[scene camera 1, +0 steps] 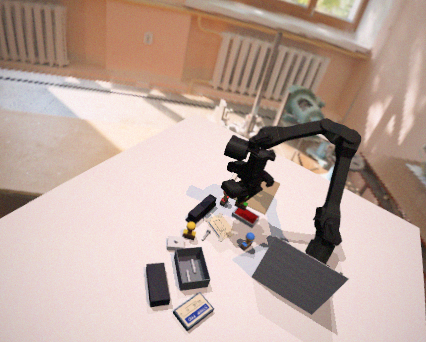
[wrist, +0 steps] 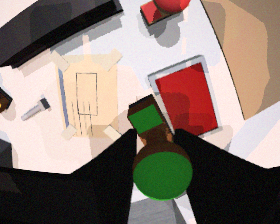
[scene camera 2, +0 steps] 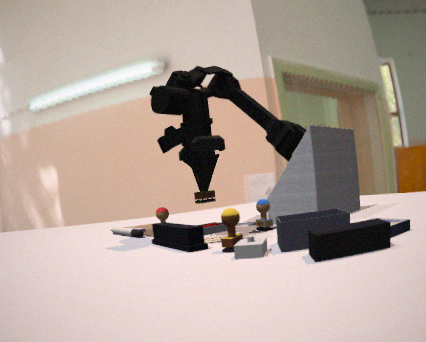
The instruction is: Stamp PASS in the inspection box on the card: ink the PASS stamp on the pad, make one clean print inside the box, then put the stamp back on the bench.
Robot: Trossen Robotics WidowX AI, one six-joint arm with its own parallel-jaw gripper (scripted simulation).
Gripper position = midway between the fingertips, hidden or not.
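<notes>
There's a grey tray (scene camera 1: 192, 272) here, and a green-knobbed stamp (wrist: 161, 170) as well. As for my gripper, you'd find it at (scene camera 2: 203, 191), and the gripper shows at (scene camera 1: 241, 201) and at (wrist: 155, 135) too.
</notes>
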